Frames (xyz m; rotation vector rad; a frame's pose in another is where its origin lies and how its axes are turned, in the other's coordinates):
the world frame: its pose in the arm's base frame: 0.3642 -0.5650 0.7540 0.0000 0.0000 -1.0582
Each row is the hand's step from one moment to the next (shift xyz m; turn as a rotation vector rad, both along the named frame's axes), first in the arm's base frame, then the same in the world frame.
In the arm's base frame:
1: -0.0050 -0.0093 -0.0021 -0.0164 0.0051 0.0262
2: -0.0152 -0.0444 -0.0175 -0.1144 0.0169 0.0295
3: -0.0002 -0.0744 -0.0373 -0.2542 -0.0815 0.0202
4: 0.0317 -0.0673 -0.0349 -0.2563 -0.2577 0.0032
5: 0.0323 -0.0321 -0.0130 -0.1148 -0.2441 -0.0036
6: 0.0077 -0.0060 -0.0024 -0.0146 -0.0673 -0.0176
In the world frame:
1: 0.0057 -0.0089 -0.0021 -0.0125 -0.0118 0.0262
2: 0.0312 -0.0350 -0.0175 -0.0708 -0.0914 0.0295
3: 0.0647 -0.0367 -0.0373 -0.0536 -0.2615 0.0202
4: 0.0742 -0.0054 -0.0349 0.0989 -0.3497 0.0032
5: 0.0438 0.0124 -0.0130 0.1564 -0.2198 -0.0036
6: 0.0090 0.0038 -0.0024 0.0515 -0.0457 -0.0176

